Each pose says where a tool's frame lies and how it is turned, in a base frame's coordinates. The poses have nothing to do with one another.
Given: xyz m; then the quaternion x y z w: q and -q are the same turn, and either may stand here.
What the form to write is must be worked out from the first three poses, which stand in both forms.
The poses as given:
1: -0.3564 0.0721 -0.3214 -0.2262 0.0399 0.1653 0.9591
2: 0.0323 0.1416 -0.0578 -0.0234 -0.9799 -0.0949 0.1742
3: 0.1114 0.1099 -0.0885 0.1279 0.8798 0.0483 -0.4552
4: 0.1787 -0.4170 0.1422 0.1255 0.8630 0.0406 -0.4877
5: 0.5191 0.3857 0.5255 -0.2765 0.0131 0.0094 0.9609
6: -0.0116 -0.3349 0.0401 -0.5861 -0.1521 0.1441 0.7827
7: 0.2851 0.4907 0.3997 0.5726 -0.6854 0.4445 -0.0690
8: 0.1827 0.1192 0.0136 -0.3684 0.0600 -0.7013 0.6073
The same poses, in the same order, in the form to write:
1: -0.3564 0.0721 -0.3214 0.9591 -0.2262 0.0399 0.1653
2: 0.0323 0.1416 -0.0578 0.1742 -0.0234 -0.9799 -0.0949
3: 0.1114 0.1099 -0.0885 0.4552 -0.1279 -0.8798 -0.0483
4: 0.1787 -0.4170 0.1422 0.4877 -0.1255 -0.8630 -0.0406
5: 0.5191 0.3857 0.5255 0.9609 -0.2765 0.0131 0.0094
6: -0.0116 -0.3349 0.0401 0.7827 -0.5861 -0.1521 0.1441
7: 0.2851 0.4907 0.3997 0.0690 -0.5726 0.6854 -0.4445
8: 0.1827 0.1192 0.0136 0.6073 -0.3684 0.0600 -0.7013
